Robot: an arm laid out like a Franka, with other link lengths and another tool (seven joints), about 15 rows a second.
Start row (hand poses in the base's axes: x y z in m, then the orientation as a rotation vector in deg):
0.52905, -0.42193, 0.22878, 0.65, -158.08, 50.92
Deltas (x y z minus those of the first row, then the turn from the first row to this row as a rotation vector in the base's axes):
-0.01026, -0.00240, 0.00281, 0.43, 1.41, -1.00
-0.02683, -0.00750, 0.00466, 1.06, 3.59, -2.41
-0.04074, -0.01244, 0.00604, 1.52, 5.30, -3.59
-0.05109, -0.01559, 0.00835, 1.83, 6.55, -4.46
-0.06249, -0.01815, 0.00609, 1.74, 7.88, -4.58
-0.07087, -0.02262, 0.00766, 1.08, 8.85, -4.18
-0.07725, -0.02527, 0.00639, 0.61, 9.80, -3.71
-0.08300, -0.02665, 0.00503, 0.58, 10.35, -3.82
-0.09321, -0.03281, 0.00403, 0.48, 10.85, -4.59
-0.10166, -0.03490, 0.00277, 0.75, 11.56, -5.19
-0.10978, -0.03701, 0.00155, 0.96, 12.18, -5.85
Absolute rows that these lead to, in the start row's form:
0.51879, -0.42433, 0.23159, -0.03, -156.73, 49.73
0.50222, -0.42943, 0.23344, -0.87, -154.65, 47.99
0.48831, -0.43437, 0.23482, -1.63, -152.97, 46.67
0.47796, -0.43752, 0.23713, -2.19, -151.73, 45.75
0.46656, -0.44008, 0.23487, -1.78, -150.44, 45.53
0.45818, -0.44455, 0.23644, -0.95, -149.38, 46.27
0.45180, -0.44720, 0.23517, -0.01, -148.42, 46.77
0.44605, -0.44858, 0.23381, 0.08, -147.88, 46.65
0.43584, -0.45474, 0.23281, -0.73, -147.18, 46.47
0.42739, -0.45683, 0.23155, -1.17, -146.49, 45.80
0.41927, -0.45894, 0.23033, -1.73, -145.84, 45.21

